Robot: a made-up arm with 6 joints. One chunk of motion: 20 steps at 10 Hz.
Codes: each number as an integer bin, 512 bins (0 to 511) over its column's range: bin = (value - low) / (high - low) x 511, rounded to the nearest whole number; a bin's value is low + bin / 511 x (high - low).
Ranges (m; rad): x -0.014..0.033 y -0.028..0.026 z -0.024..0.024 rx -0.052..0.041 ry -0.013..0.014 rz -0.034..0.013
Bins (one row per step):
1: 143 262 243 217 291 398
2: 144 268 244 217 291 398
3: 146 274 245 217 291 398
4: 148 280 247 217 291 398
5: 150 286 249 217 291 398
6: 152 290 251 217 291 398
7: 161 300 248 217 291 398
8: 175 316 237 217 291 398
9: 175 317 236 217 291 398
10: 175 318 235 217 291 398
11: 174 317 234 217 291 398
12: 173 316 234 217 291 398
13: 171 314 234 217 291 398
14: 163 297 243 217 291 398
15: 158 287 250 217 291 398
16: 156 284 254 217 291 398
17: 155 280 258 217 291 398
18: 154 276 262 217 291 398
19: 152 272 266 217 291 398
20: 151 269 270 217 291 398
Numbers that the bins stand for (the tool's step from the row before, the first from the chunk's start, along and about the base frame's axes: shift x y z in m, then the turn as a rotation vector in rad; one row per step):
1: -0.00085 -0.00031 -0.00117 -0.01251 0.00238 0.00261
2: -0.00076 0.00032 -0.00108 -0.01251 0.00238 0.00261
3: -0.00057 0.00095 -0.00099 -0.01251 0.00238 0.00261
4: -0.00039 0.00159 -0.00080 -0.01251 0.00238 0.00261
5: -0.00020 0.00222 -0.00061 -0.01251 0.00238 0.00261
6: -0.00002 0.00265 -0.00042 -0.01251 0.00238 0.00261
7: 0.00081 0.00370 -0.00070 -0.01251 0.00238 0.00261
8: 0.00210 0.00539 -0.00174 -0.01251 0.00238 0.00261
9: 0.00210 0.00550 -0.00183 -0.01251 0.00238 0.00261
10: 0.00210 0.00560 -0.00193 -0.01251 0.00238 0.00261
11: 0.00200 0.00550 -0.00202 -0.01251 0.00238 0.00261
12: 0.00191 0.00539 -0.00202 -0.01251 0.00238 0.00261
13: 0.00173 0.00518 -0.00202 -0.01251 0.00238 0.00261
14: 0.00099 0.00339 -0.00117 -0.01251 0.00238 0.00261
15: 0.00053 0.00233 -0.00052 -0.01251 0.00238 0.00261
16: 0.00035 0.00201 -0.00014 -0.01251 0.00238 0.00261
17: 0.00026 0.00159 0.00023 -0.01251 0.00238 0.00261
18: 0.00016 0.00117 0.00061 -0.01251 0.00238 0.00261
19: -0.00002 0.00074 0.00099 -0.01251 0.00238 0.00261
20: -0.00011 0.00043 0.00136 -0.01251 0.00238 0.00261

